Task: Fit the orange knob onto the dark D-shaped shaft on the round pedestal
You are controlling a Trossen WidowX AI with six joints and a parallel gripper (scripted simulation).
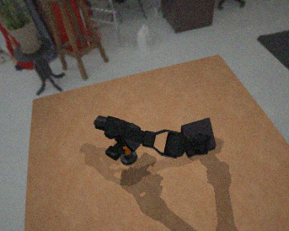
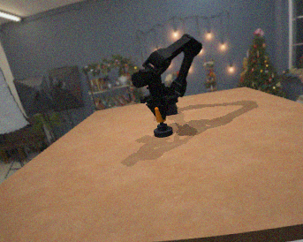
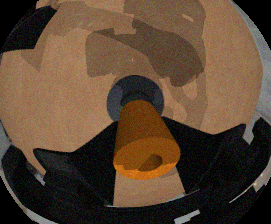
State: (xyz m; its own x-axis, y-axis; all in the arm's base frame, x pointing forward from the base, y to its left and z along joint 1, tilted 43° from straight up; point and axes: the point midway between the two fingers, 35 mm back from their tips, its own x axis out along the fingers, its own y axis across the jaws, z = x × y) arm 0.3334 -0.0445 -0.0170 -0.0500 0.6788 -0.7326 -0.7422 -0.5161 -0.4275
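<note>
Now: the orange knob 2 cm above my gripper tip. The rest, counted from my gripper tip: round pedestal: 4 cm below.
</note>
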